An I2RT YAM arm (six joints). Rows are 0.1 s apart.
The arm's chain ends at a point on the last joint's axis. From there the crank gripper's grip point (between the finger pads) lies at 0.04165 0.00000 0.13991 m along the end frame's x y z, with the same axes.
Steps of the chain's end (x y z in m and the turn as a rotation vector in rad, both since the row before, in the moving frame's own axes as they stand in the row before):
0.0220 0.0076 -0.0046 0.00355 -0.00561 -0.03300
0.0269 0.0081 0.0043 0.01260 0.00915 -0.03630
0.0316 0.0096 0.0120 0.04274 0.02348 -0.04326
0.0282 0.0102 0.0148 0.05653 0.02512 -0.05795
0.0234 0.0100 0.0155 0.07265 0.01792 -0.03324
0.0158 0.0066 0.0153 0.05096 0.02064 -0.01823
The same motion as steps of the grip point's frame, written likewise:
0.0212 0.0057 -0.0044 0.00355 -0.00561 -0.03300
0.0281 0.0048 0.0039 0.01260 0.00915 -0.03630
0.0347 0.0018 0.0108 0.04274 0.02348 -0.04326
0.0314 -0.0002 0.0134 0.05653 0.02512 -0.05795
0.0257 -0.0016 0.0143 0.07265 0.01792 -0.03324
0.0186 -0.0013 0.0142 0.05096 0.02064 -0.01823

